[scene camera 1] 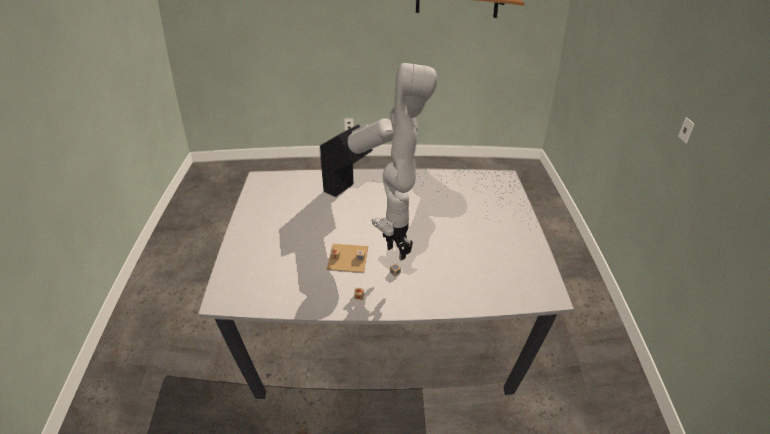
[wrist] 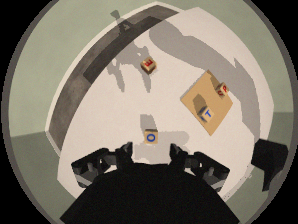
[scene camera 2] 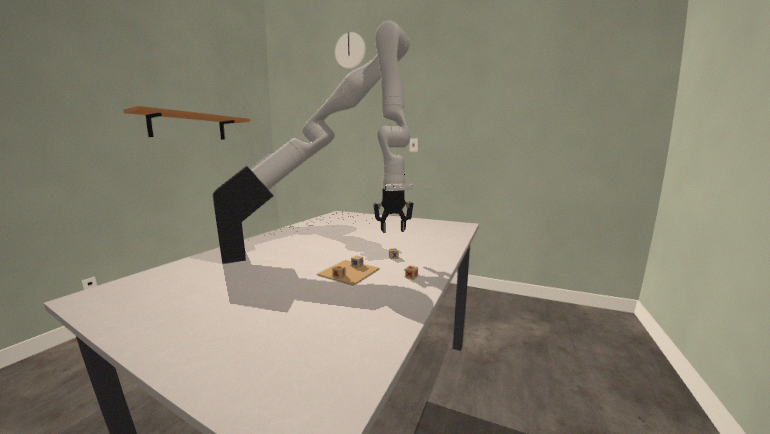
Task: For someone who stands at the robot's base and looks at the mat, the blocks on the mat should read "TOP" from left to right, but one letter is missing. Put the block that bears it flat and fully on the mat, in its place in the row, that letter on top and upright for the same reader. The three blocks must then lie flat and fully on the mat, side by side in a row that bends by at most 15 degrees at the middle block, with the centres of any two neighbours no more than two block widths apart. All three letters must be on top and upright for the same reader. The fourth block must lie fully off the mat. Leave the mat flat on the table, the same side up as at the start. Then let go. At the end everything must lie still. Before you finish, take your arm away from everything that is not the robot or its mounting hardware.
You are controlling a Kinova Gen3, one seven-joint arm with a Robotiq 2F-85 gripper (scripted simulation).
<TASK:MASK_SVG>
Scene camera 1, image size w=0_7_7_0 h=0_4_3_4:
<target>tan mat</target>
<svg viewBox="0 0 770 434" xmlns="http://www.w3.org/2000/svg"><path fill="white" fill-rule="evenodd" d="M332 245L332 248L339 249L340 256L339 259L331 259L330 254L327 270L364 273L368 246ZM356 250L365 250L364 261L356 260Z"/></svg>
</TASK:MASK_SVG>
